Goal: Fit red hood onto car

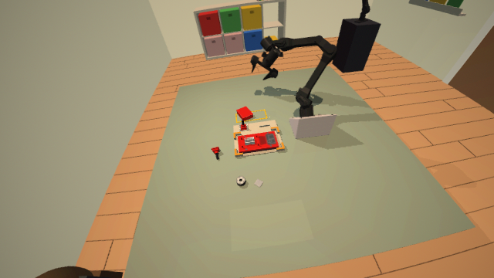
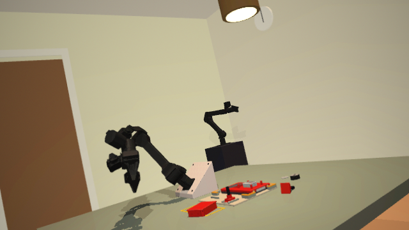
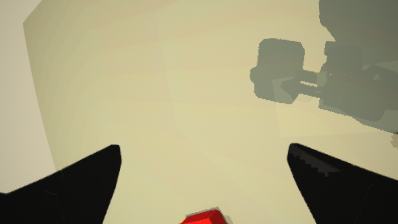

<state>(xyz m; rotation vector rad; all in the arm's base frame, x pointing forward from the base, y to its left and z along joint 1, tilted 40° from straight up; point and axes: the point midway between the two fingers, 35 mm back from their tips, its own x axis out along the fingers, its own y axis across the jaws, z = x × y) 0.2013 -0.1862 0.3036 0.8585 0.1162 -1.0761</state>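
My gripper tip is 19 cm to the right of the red hood, 13 cm above it and 12 cm short of it. From my gripper tip the other things lie so: wheel 64 cm to the left, 19 cm ahead, 14 cm below.
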